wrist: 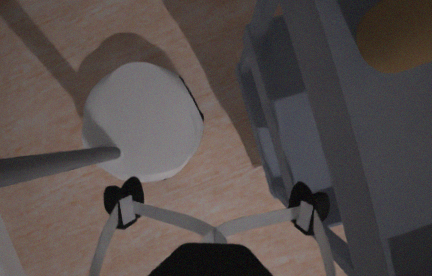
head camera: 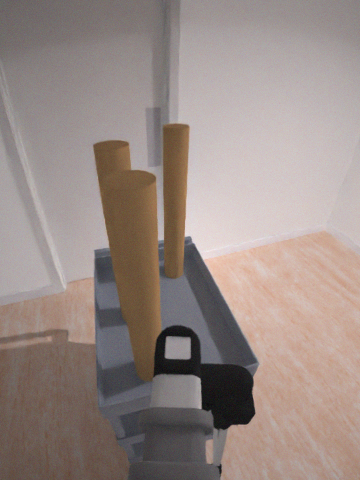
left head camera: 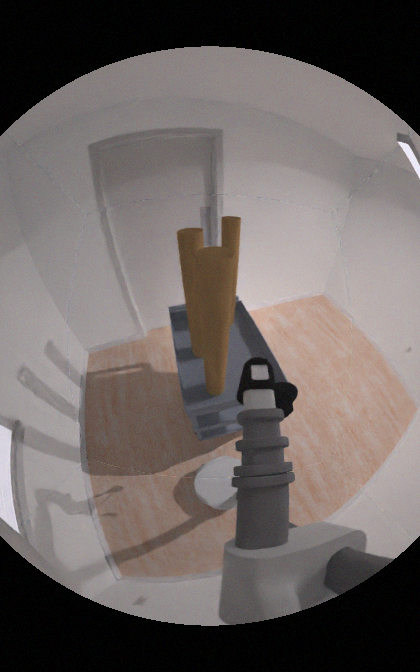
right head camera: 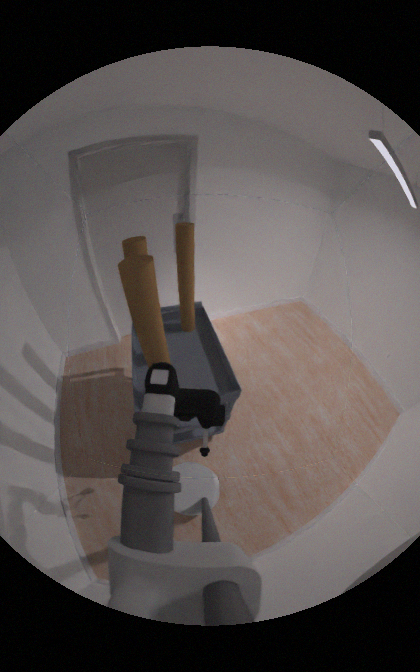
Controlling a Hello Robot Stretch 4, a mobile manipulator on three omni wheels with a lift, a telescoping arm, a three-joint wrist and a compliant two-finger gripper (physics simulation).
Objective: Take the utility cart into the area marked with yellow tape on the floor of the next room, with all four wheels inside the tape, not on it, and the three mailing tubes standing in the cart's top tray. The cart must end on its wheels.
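Where they show: gripper, between the fingertips: (wrist: 216, 196) (head camera: 211, 437); robot's base, origin of its link: (wrist: 151, 124).
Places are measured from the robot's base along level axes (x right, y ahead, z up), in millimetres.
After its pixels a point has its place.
The blue-grey utility cart (head camera: 197, 315) {x 72, y 678, z 766 mm} (left head camera: 250, 357) (right head camera: 190, 355) (wrist: 395, 170) {x 72, y 477, z 766 mm} stands upright; its wheels are hidden. Three brown mailing tubes stand in its top tray: a near one (head camera: 132, 260) {x -83, y 426, z 1244 mm} (left head camera: 215, 315) (right head camera: 142, 305) (wrist: 400, 37) {x -59, y 434, z 836 mm}, one behind it on the left (head camera: 112, 156) {x -155, y 634, z 1361 mm} (left head camera: 188, 255) (right head camera: 134, 246), and a far one (head camera: 175, 200) {x -22, y 870, z 1139 mm} (left head camera: 231, 232) (right head camera: 185, 275). My gripper (wrist: 216, 196) {x 88, y 267, z 835 mm} is open with its fingers wide apart and nothing between them. It is at the cart's near end; its right fingertip overlaps the cart's edge in the wrist view. Contact cannot be told. Yellow tape does not show.
A white round base (left head camera: 217, 482) (right head camera: 197, 487) (wrist: 142, 122) {x -2, y 17, z 187 mm} is on the floor beside the cart's near end. A pale wall with a door frame (head camera: 173, 60) {x -76, y 1821, z 1588 mm} (left head camera: 217, 170) stands close behind the cart's far end. More walls stand left and right.
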